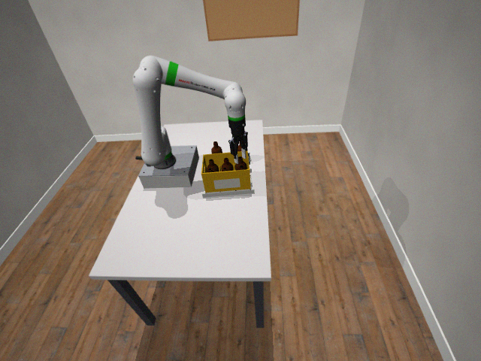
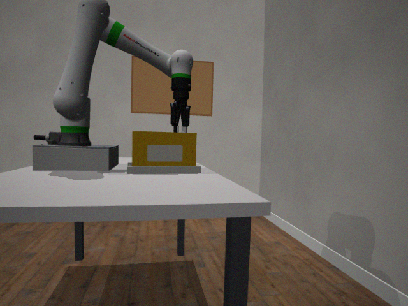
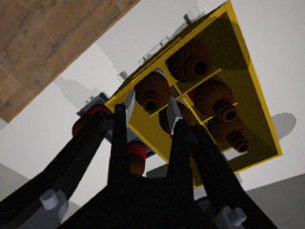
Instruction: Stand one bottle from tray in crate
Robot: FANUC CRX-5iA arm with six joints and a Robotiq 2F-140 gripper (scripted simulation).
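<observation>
Now: hand 80 mm past the yellow crate, 60 mm to the left of it and 90 mm above it. Round my hand: grey tray (110 mm behind, 170 mm to the left, 160 mm below).
</observation>
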